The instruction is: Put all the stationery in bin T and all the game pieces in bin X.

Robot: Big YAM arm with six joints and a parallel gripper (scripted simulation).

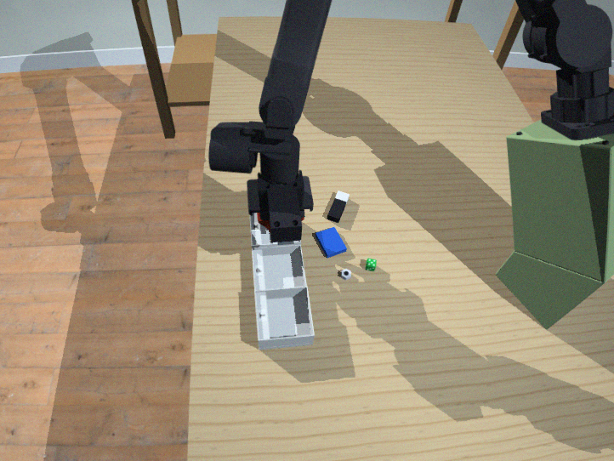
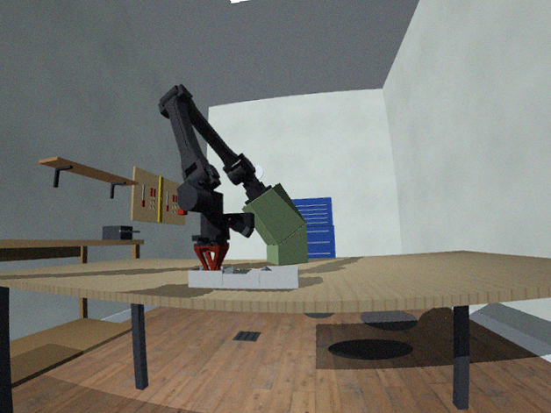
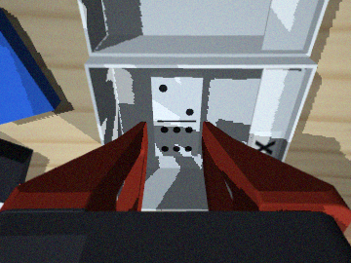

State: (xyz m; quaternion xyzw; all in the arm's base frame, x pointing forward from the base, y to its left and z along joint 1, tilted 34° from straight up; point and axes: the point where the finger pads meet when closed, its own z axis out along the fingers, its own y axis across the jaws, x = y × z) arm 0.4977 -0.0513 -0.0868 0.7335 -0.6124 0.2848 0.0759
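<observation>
Right now my hand is 20 mm above the white domino. Round my hand: grey bin tray: 90 mm to the left, 10 mm below; black-and-white eraser: 110 mm behind, 70 mm to the right, 20 mm below; flat blue block: 90 mm behind, 20 mm to the left, 20 mm below.
</observation>
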